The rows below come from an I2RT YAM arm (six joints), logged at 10 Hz.
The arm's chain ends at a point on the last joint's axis. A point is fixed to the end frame.
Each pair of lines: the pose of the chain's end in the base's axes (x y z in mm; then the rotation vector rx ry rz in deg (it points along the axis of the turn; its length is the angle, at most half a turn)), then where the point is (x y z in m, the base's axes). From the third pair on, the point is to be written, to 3 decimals.
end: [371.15 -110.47 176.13 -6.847 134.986 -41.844]
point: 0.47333 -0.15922 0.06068
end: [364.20 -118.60 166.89 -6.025 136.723 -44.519]
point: 0.46086 -0.17325 0.04934
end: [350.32 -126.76 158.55 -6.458 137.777 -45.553]
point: 0.444 -0.183 0.039
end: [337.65 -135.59 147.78 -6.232 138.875 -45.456]
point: 0.429 -0.192 0.027
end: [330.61 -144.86 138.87 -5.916 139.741 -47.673]
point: 0.418 -0.206 0.017
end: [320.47 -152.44 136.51 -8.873 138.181 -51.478]
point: 0.409 -0.219 0.019
